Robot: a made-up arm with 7 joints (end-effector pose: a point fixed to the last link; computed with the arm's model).
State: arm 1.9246 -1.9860 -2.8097 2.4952 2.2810 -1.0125 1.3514
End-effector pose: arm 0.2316 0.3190 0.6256 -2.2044 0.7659 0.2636
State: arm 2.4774 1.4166 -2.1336 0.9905 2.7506 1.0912 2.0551
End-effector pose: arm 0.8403 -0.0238 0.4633 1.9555 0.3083 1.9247
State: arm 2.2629 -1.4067 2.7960 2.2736 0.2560 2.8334 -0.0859
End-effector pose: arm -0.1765 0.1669 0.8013 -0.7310 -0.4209 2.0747
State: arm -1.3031 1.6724 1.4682 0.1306 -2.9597 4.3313 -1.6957
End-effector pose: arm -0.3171 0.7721 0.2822 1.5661 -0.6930 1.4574
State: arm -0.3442 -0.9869 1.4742 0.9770 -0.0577 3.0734 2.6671
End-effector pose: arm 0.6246 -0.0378 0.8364 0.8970 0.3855 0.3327
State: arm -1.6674 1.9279 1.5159 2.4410 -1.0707 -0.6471 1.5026
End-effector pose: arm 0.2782 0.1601 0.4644 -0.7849 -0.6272 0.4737
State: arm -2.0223 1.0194 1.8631 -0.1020 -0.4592 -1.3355 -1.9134
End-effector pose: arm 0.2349 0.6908 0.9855 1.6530 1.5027 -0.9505
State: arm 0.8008 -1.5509 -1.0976 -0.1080 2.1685 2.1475 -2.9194
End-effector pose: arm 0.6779 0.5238 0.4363 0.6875 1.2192 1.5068
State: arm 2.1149 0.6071 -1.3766 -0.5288 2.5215 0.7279 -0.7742
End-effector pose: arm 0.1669 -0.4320 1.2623 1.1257 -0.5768 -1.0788
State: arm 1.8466 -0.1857 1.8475 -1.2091 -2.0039 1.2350 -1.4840
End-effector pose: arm 0.4714 0.2099 1.0562 -1.4576 -1.3258 -2.1566
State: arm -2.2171 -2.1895 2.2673 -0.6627 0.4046 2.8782 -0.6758
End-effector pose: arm -0.4868 -0.2747 -0.0452 -1.7169 -1.4621 -0.9964
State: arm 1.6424 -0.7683 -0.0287 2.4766 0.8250 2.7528 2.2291
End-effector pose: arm 0.0940 0.3089 0.4922 -1.5590 1.2795 -0.1626
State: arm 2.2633 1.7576 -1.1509 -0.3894 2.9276 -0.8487 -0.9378
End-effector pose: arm 0.4286 -0.7466 0.3835 -1.7553 0.8003 2.2923
